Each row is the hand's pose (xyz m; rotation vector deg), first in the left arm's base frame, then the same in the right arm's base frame.
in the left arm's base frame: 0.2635 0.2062 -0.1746 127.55 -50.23 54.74
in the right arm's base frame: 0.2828 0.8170 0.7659 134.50 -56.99 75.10
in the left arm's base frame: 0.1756 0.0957 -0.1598 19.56 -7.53 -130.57
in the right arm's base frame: 0.2101 0.6983 0.7379 42.29 -2.99 -121.69
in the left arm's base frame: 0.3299 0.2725 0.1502 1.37 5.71 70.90
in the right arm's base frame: 0.2520 0.8270 1.1024 -0.12 -14.40 77.36
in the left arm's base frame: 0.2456 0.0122 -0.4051 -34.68 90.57 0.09
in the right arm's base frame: 0.3526 0.6687 0.5124 -30.59 72.24 7.76
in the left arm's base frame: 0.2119 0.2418 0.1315 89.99 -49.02 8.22
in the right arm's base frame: 0.1484 0.7900 1.0467 102.65 -58.11 22.09
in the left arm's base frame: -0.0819 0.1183 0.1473 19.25 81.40 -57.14
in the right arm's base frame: -0.1195 0.6400 0.9596 28.39 72.22 -40.35
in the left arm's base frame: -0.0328 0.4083 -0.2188 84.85 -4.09 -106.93
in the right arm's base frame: -0.0164 0.9966 0.6719 104.18 2.65 -91.62
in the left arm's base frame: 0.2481 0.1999 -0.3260 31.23 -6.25 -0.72
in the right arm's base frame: 0.3086 0.8378 0.6172 41.56 -20.02 9.61
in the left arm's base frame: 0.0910 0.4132 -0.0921 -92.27 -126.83 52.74
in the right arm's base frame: 0.0680 0.9887 0.8275 -93.17 -144.09 30.76
